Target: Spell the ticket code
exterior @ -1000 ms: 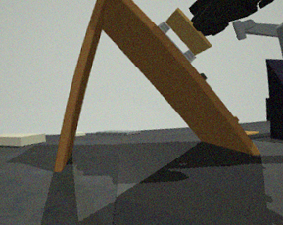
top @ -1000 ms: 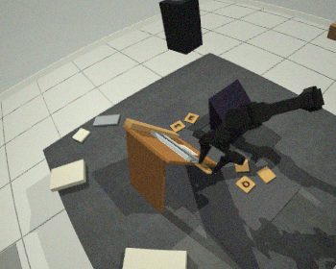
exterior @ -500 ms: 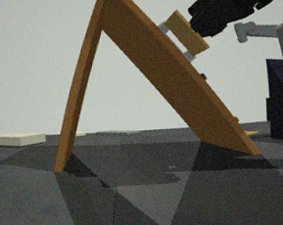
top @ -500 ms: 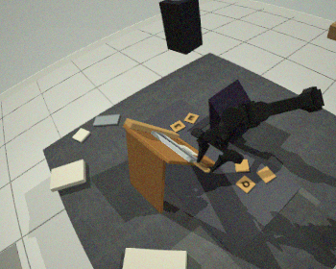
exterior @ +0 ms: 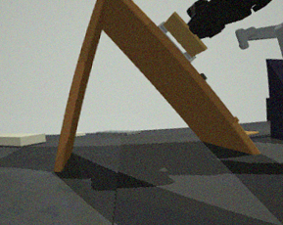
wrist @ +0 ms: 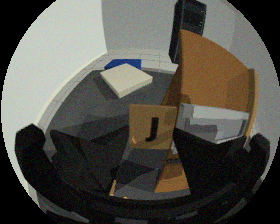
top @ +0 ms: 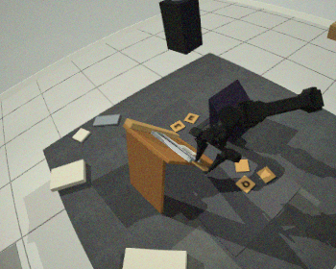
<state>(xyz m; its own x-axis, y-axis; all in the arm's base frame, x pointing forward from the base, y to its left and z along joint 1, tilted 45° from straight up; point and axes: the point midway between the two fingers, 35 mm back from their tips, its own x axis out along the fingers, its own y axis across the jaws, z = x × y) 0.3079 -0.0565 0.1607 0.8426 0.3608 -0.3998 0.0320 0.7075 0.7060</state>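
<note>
The white ticket is 60 mm behind my gripper tip, 140 mm to the right of it and 80 mm below it. From my gripper tip the other things lie so: cream block (370 mm ahead, 520 mm to the right, 160 mm below); then small cream card (180 mm ahead, 710 mm to the right, 170 mm below); then grey card (20 mm ahead, 690 mm to the right, 170 mm below).
</note>
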